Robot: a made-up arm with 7 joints. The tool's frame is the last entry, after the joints. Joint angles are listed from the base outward. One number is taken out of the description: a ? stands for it. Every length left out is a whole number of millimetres.
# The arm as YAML. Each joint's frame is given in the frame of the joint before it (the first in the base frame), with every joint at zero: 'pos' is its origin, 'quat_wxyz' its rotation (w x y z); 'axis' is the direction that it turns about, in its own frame. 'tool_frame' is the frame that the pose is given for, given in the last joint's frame.
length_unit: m
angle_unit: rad
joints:
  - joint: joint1
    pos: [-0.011, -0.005, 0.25]
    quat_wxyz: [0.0, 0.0, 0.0, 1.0]
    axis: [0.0, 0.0, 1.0]
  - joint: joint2
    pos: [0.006, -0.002, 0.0]
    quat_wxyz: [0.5, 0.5, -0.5, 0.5]
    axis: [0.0, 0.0, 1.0]
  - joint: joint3
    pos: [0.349, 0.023, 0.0]
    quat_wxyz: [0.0, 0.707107, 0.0, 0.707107]
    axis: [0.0, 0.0, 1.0]
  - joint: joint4
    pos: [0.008, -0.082, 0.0]
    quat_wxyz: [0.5, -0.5, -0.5, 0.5]
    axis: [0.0, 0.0, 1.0]
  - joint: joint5
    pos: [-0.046, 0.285, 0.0]
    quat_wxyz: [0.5, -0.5, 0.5, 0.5]
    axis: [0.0, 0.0, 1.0]
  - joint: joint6
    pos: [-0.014, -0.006, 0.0]
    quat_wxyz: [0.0, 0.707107, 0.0, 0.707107]
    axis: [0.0, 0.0, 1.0]
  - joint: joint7
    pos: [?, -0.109, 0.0]
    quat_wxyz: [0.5, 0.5, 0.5, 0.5]
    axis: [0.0, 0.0, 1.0]
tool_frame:
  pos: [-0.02, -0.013, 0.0]
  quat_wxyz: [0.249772, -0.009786, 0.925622, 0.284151]
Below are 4 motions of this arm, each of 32 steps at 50 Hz.
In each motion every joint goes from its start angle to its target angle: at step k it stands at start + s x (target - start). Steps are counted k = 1, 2, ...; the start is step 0. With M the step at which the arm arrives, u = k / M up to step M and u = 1 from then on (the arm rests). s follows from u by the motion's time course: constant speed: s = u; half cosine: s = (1 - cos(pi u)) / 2; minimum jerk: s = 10 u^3 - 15 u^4 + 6 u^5.
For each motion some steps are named. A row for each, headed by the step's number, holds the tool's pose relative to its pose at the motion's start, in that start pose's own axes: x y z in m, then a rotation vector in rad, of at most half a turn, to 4 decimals.
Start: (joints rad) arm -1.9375 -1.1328 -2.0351 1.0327 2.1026 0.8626 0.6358
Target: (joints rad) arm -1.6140 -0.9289 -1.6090 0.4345 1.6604 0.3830 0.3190
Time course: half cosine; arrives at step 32
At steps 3, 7, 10, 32:
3: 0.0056 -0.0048 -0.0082 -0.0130 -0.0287 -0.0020
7: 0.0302 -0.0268 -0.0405 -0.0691 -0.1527 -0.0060
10: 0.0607 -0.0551 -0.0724 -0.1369 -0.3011 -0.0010
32: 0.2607 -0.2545 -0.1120 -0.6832 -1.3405 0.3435

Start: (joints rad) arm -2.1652 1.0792 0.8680 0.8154 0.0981 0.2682 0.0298
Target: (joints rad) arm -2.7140 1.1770 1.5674 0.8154 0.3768 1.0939 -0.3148
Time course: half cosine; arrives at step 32
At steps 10, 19, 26, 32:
10: -0.0094 0.0225 0.0390 0.1791 0.0885 0.0519
19: -0.0207 0.0486 0.1482 0.5586 0.1663 0.1882
26: -0.0311 0.0468 0.2346 0.8063 0.1560 0.3072
32: -0.0361 0.0429 0.2627 0.8812 0.1443 0.3502

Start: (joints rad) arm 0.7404 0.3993 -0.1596 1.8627 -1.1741 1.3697 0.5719
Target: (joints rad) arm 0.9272 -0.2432 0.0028 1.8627 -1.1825 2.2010 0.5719
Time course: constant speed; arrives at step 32
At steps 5, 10, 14, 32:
5: -0.0003 -0.0694 -0.0037 -0.0457 0.0726 -0.0233
10: -0.0088 -0.1378 -0.0052 -0.0819 0.1496 -0.0469
14: -0.0214 -0.1911 -0.0050 -0.1039 0.2140 -0.0655
32: -0.1368 -0.4026 0.0086 -0.1241 0.5219 -0.1383

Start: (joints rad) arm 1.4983 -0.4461 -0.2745 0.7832 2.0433 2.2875 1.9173
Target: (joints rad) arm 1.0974 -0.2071 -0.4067 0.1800 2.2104 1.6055 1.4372
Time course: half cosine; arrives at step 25
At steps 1, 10, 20, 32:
1: 0.0007 -0.0001 0.0013 0.0054 0.0035 0.0010
10: 0.0750 -0.0286 0.1062 0.4803 0.2927 0.0575
20: 0.2520 -0.1245 0.1823 1.2349 0.7524 -0.0199
32: 0.2849 -0.1403 0.1793 1.3500 0.8349 -0.0586

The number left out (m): 0.145
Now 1 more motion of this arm.
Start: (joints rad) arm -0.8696 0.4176 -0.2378 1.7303 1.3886 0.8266 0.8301
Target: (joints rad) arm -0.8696 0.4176 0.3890 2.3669 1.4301 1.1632 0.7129
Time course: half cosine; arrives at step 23
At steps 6, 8, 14, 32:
6: -0.0765 0.0099 0.0139 0.0354 0.0838 0.1620
8: -0.1293 0.0109 0.0278 0.0630 0.1448 0.2736
14: -0.2995 -0.0222 0.1055 0.1835 0.3761 0.6549
32: -0.4030 -0.0844 0.1989 0.3159 0.5839 0.9468

